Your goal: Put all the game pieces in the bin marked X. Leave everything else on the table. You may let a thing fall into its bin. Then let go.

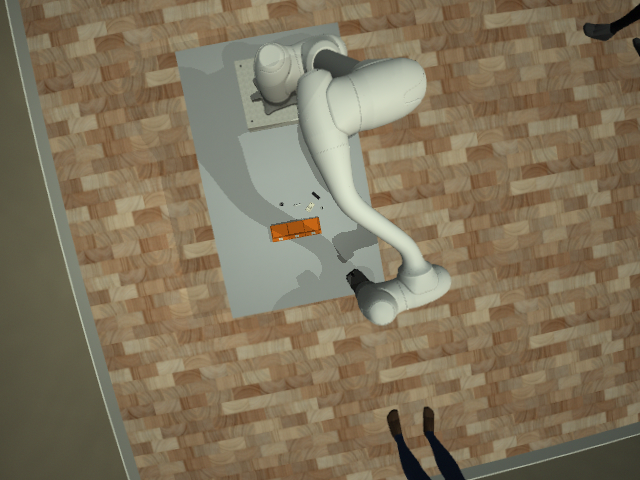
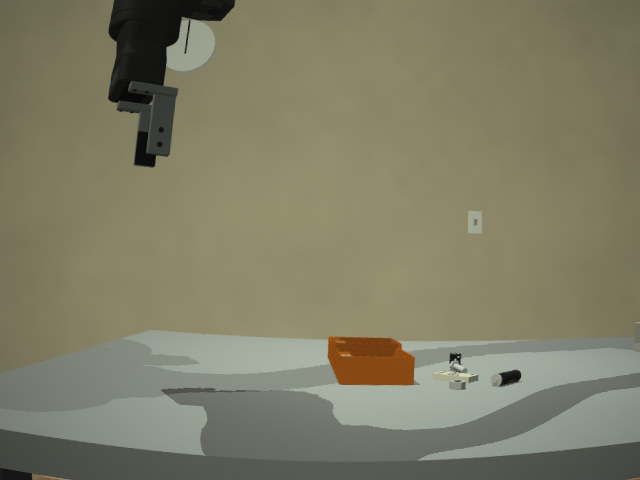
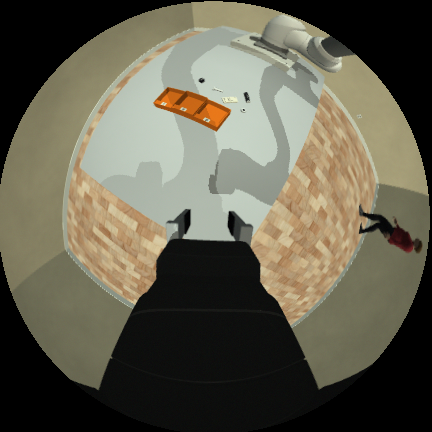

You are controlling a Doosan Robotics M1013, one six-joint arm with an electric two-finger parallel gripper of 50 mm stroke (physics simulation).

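Places are measured from the arm's base along level axes (x ahead, y right, z down), in millimetres.
Where they show: gripper, fingertip midpoint: (image 2: 150,160) (image 3: 208,217); arm's base at its link origin: (image 1: 276,91).
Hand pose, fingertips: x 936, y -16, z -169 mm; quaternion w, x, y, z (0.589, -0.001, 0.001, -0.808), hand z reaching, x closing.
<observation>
Each offset is from my fingertips to the top centre of the thing. "pt": to the spot under its first point.
My gripper (image 1: 353,274) (image 2: 151,159) (image 3: 208,217) is open and empty, high above the table, away from the bins and small things. An orange three-compartment bin row {pt dx -289, dy +173, dz +215 mm} (image 1: 295,227) (image 2: 377,369) (image 3: 217,112) stands on the table; its front labels are too small to read. A cream, domino-like tile {dx -360, dy +64, dz +215 mm} (image 1: 310,206) (image 2: 453,376) (image 3: 229,100) lies flat beside the row. A small black piece with light marks, perhaps a die {dx -425, dy +196, dz +206 mm} (image 1: 281,204) (image 2: 454,356) (image 3: 201,80), lies farther off, near the row's other end. The X does not show legibly.
A black cylinder like a battery {dx -402, dy +14, dz +208 mm} (image 1: 315,195) (image 2: 506,377) (image 3: 247,97), a small grey nut {dx -333, dy +7, dz +214 mm} (image 1: 321,207) (image 2: 457,384) (image 3: 243,110) and a thin pale bolt-like thing {dx -393, dy +120, dz +209 mm} (image 1: 296,204) (image 2: 458,367) (image 3: 217,90) lie near the tile. The arm's base plate (image 1: 248,111) (image 3: 241,44) is at the table's far end.
</observation>
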